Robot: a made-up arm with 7 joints. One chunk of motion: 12 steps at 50 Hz.
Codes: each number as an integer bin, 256 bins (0 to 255) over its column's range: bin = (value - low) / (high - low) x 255, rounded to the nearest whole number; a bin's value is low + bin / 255 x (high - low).
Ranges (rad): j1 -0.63..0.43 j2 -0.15..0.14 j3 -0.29..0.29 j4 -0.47..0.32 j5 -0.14..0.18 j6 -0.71..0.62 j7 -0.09..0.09
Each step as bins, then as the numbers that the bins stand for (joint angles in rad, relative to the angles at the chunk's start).
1 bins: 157 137 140 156 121 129 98
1 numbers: 0.0226 0.0058 0.0284 0.0133 0.0118 -0.0372 -0.0208
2 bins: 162 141 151 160 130 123 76
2 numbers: 0.0434 0.0104 0.0535 0.0257 0.0231 -0.0685 -0.0364
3 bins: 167 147 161 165 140 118 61
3 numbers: 0.0642 0.0172 0.0762 0.0412 0.0357 -0.0945 -0.0469
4 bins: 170 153 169 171 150 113 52
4 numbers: 0.0767 0.0240 0.0944 0.0598 0.0482 -0.1206 -0.0533
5 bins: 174 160 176 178 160 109 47
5 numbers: 0.0933 0.0320 0.1103 0.0815 0.0608 -0.1415 -0.0568
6 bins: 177 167 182 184 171 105 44
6 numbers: 0.1058 0.0399 0.1240 0.1000 0.0746 -0.1624 -0.0589
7 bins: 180 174 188 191 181 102 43
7 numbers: 0.1182 0.0479 0.1376 0.1217 0.0871 -0.1780 -0.0596
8 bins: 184 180 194 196 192 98 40
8 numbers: 0.1349 0.0547 0.1513 0.1372 0.1009 -0.1989 -0.0618
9 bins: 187 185 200 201 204 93 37
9 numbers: 0.1473 0.0604 0.1649 0.1527 0.1160 -0.2249 -0.0639
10 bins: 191 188 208 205 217 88 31
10 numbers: 0.1640 0.0638 0.1831 0.1651 0.1323 -0.2510 -0.0681
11 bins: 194 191 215 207 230 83 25
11 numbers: 0.1764 0.0672 0.1990 0.1713 0.1486 -0.2771 -0.0724
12 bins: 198 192 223 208 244 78 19
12 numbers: 0.1931 0.0684 0.2172 0.1744 0.1662 -0.3032 -0.0766
